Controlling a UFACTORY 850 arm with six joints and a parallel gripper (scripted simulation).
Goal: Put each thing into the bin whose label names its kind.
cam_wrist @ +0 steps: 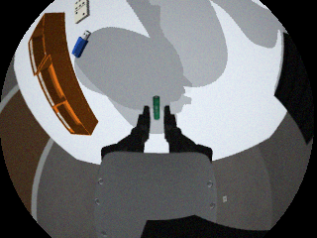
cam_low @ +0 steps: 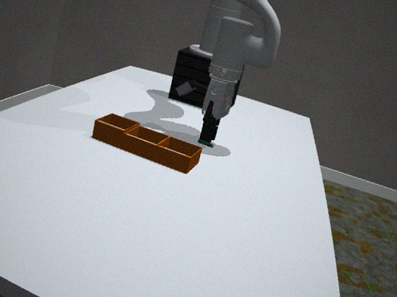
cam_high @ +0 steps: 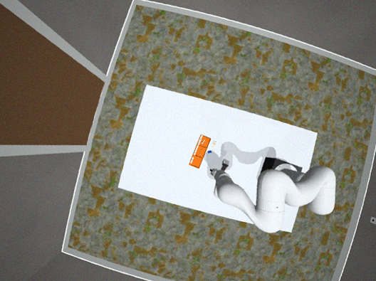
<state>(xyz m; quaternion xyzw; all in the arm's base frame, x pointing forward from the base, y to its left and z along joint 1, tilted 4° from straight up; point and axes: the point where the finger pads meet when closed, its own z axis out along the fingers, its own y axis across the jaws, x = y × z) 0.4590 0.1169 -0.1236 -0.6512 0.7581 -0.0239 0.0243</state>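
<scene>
My hand is 30 mm above the green cylinder. Round my hand: orange stick (160 mm ahead, 120 mm to the right, 20 mm below); three joined orange bins (170 mm ahead, 120 mm to the right, 10 mm below); blue USB stick (140 mm to the right, 80 mm ahead, 30 mm below).
</scene>
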